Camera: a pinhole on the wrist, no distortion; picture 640 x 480 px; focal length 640.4 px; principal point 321.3 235.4 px. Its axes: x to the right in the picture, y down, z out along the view. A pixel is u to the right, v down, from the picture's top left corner.
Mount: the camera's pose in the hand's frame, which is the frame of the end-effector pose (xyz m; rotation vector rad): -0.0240 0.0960 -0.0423 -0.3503 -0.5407 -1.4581
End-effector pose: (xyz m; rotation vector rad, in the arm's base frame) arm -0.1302 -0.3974 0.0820 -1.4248 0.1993 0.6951
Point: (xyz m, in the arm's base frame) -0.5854 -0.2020 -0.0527
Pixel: 252.8 28.5
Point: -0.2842 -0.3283 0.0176
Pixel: 498.6 129.2
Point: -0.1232 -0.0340 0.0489
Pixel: outside the picture
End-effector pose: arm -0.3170 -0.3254 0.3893 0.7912 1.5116 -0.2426
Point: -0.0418 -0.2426 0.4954
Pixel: 245.1 263.0
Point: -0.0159 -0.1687 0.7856
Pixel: outside the picture
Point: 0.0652 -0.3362 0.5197
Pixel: 390.0 204.2
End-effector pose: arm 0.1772 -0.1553 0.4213 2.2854 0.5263 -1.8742
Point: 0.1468 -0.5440 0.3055
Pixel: 116.5 452.3
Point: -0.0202 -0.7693 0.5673
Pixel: 187.4 30.5
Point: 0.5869 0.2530 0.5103
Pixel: behind the camera
